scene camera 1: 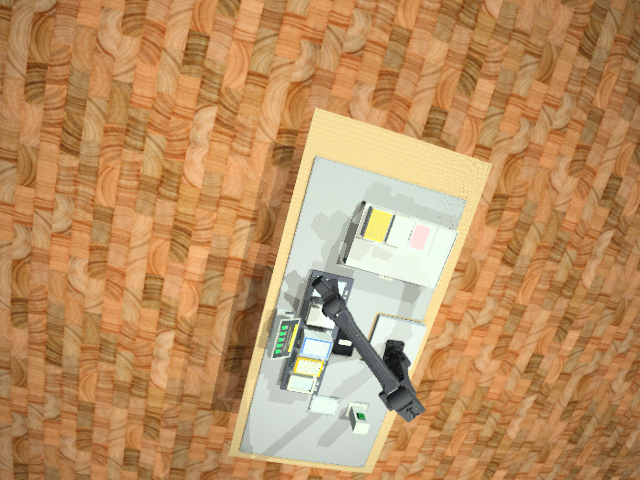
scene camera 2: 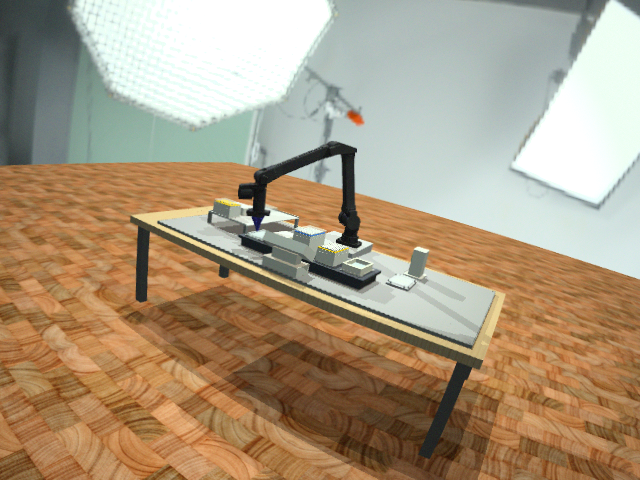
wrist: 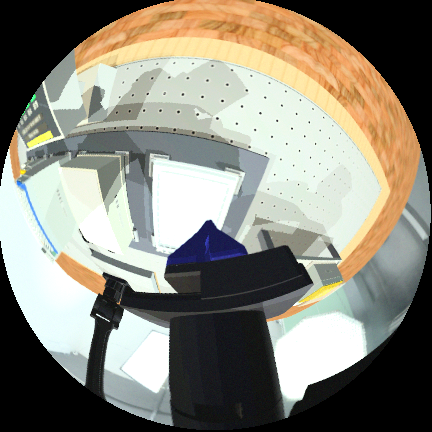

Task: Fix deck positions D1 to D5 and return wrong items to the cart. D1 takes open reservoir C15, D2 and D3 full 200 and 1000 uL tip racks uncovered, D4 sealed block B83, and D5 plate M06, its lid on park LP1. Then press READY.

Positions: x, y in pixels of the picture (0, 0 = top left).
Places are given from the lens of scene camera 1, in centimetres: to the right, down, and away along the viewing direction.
white cart tray (scene camera 1: 389, 261): 31, 10, 142
